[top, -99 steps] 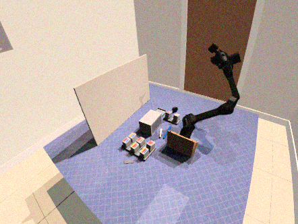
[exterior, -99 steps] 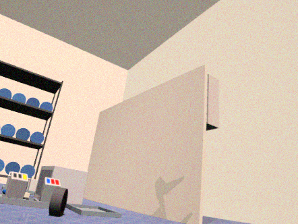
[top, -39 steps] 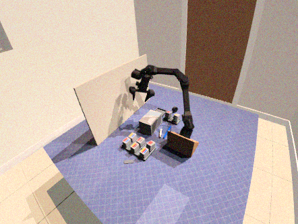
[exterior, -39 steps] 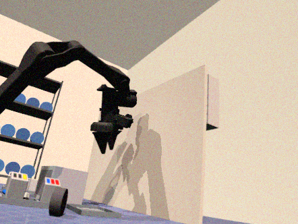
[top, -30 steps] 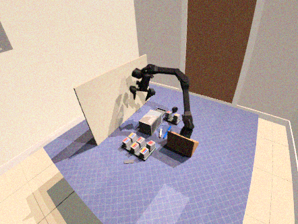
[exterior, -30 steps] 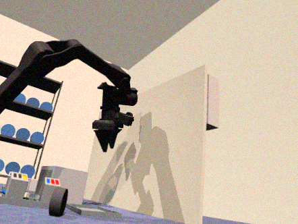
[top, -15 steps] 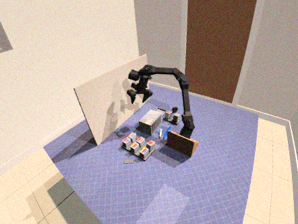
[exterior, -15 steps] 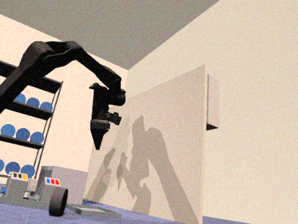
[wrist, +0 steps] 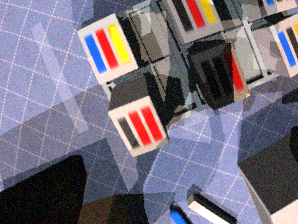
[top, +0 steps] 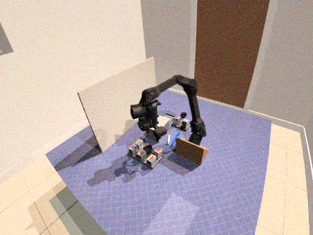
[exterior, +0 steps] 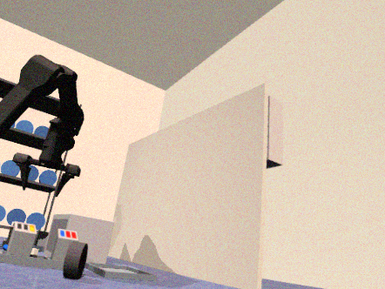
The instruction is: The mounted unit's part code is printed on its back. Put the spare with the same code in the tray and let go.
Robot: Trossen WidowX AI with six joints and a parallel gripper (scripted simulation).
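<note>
The grey spare block is 30 mm behind my gripper tip, 10 mm to the right of it and 110 mm below it. The rest, counted from my gripper tip: flat grey tray: 160 mm ahead, 340 mm to the right, 150 mm below; beige panel: 340 mm ahead, 140 mm to the right, 70 mm above; grey box: 100 mm ahead, 160 mm to the right, 100 mm below.
</note>
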